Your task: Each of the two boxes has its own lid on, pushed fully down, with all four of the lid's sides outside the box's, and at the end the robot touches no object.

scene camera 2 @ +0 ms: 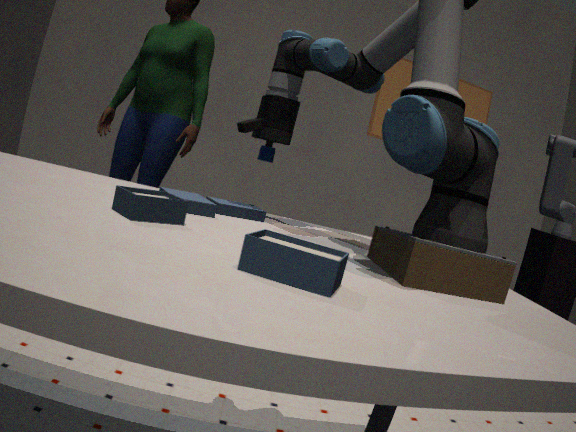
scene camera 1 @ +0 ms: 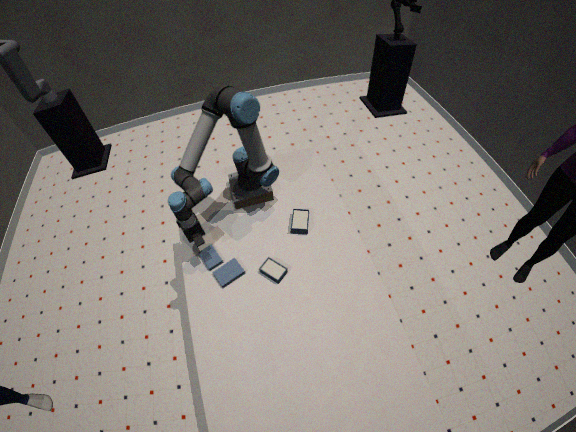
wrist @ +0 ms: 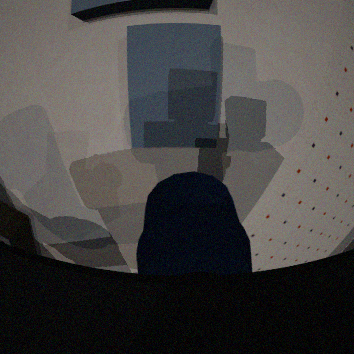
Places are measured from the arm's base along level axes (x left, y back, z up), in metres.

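Pixels of known places: hand, tool point: (scene camera 2: 265, 160) (wrist: 189, 211); arm's base, link origin: (scene camera 2: 449, 244) (scene camera 1: 251, 180).
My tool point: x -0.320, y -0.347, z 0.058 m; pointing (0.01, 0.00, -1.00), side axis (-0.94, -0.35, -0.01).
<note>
For each thing: its top centre in the pictures, then the offset to it from my tool point. Level surfaces: height alone.
- smaller lid, top centre: (wrist: 173, 84) (scene camera 2: 236, 203) (scene camera 1: 210, 256) dx +0.026, dy -0.042, dz -0.108 m
- larger lid, top centre: (scene camera 2: 187, 195) (scene camera 1: 228, 271) dx +0.105, dy -0.149, dz -0.105 m
- table, surface height: dz -0.132 m
Two dark blue open-topped boxes with pale insides stand apart, without lids: one (scene camera 1: 300, 232) (scene camera 2: 292, 265) nearer the arm's base, the other (scene camera 1: 268, 277) (scene camera 2: 155, 209) farther out. Two flat blue lids lie side by side on the table. The smaller lid (scene camera 1: 212, 258) (scene camera 2: 237, 209) (wrist: 150, 60) is nearer the arm; the larger lid (scene camera 1: 229, 272) (scene camera 2: 190, 199) (wrist: 110, 2) is beside it, towards the farther box. My suction gripper (scene camera 1: 201, 246) (scene camera 2: 266, 154) (wrist: 194, 187) is off, empty and above table height, near the smaller lid and touching nothing. Its shadow falls on that lid.
The arm's base block (scene camera 1: 254, 199) (scene camera 2: 455, 272) stands near the first box. A black pedestal (scene camera 1: 72, 132) with another arm and a second black pedestal (scene camera 1: 391, 72) stand farther off. A person in green (scene camera 2: 172, 70) stands beyond the table (scene camera 2: 150, 275).
</note>
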